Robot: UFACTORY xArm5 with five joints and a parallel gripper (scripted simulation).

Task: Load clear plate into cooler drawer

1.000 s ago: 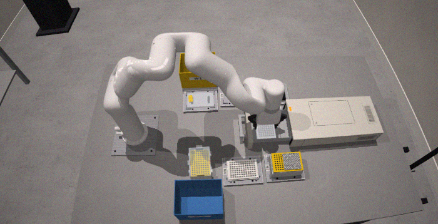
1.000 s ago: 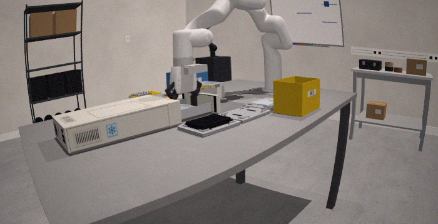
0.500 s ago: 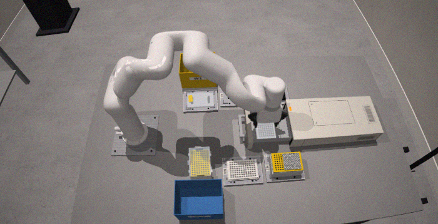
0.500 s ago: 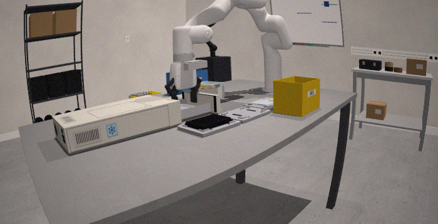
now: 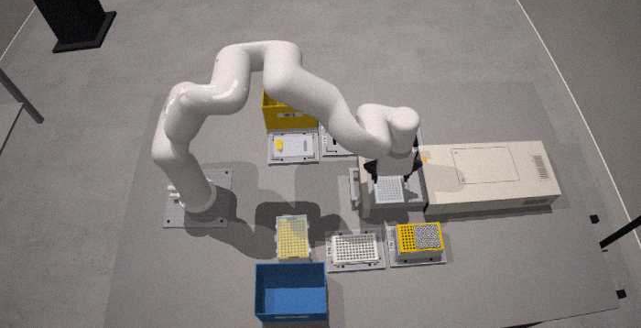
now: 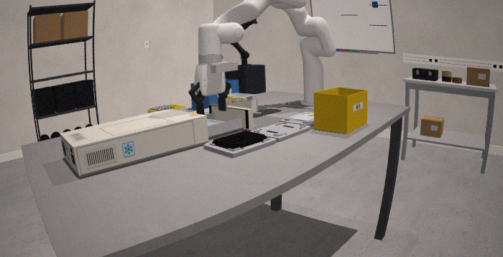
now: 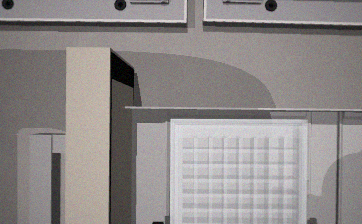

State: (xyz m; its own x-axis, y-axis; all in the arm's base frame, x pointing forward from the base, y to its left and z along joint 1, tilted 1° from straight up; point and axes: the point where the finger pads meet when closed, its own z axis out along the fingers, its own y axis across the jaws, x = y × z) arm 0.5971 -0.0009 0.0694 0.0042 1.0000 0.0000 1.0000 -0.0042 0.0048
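Now: the drawer 3 cm below my hand and 3 cm ahead of it. The rest, counted from my hand: clear plate: 5 cm below; then black plate: 19 cm to the left, 6 cm ahead, 5 cm below; then cooler: 18 cm ahead, 3 cm below.
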